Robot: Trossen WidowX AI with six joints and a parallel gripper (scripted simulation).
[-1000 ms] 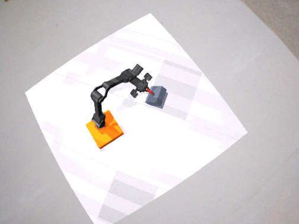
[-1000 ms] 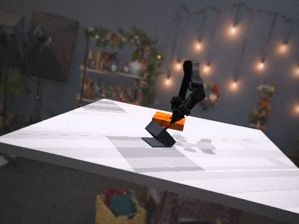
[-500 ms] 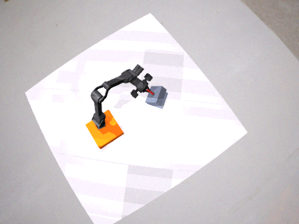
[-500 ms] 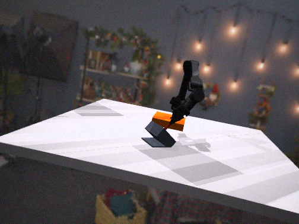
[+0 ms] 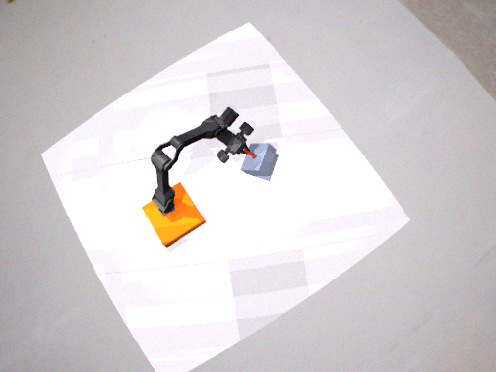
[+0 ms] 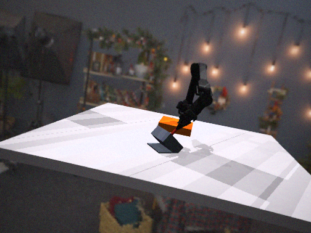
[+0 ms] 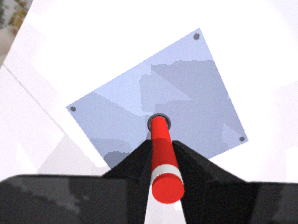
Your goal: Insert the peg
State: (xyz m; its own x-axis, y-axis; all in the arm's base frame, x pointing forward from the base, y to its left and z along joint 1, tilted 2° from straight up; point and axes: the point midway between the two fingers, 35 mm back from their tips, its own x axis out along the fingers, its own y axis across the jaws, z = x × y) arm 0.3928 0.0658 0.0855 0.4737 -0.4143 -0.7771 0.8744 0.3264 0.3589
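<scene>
Right now the sloped panel is 60 mm below my gripper tip, 30 mm to the right of it and 30 mm ahead of it. From my gripper tip the other things lie so: red peg 10 mm to the left, 10 mm behind, 10 mm above; flat grey foot 100 mm below, 40 mm to the right, 40 mm ahead.
</scene>
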